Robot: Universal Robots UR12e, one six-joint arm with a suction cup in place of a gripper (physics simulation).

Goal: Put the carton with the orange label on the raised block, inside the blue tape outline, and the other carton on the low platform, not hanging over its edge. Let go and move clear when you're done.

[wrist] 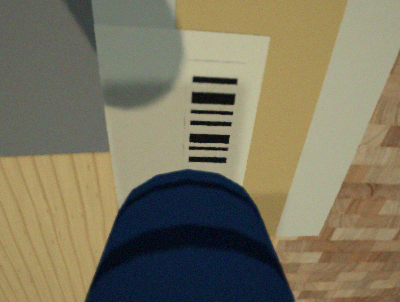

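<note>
A carton (pixel 295 130) fills the middle of the wrist view, seen close from above. It has pale sides, a tan tape band and a white label with a black barcode; no orange label shows on the visible part. The grey low platform (pixel 45 100) shows at the upper left, and the carton covers part of its right side; how far the carton overhangs is hidden. My dark blue suction cup (pixel 190 176) is over the carton's lower label area, with its shadow apart from its tip, and it holds nothing. The raised block, the blue tape outline and the other carton do not show.
A pale striped wooden table top (pixel 50 225) lies at the lower left, below the platform's edge. A parquet floor (pixel 360 215) runs along the right side, beyond the carton. A dark shadow falls on the platform at the top left.
</note>
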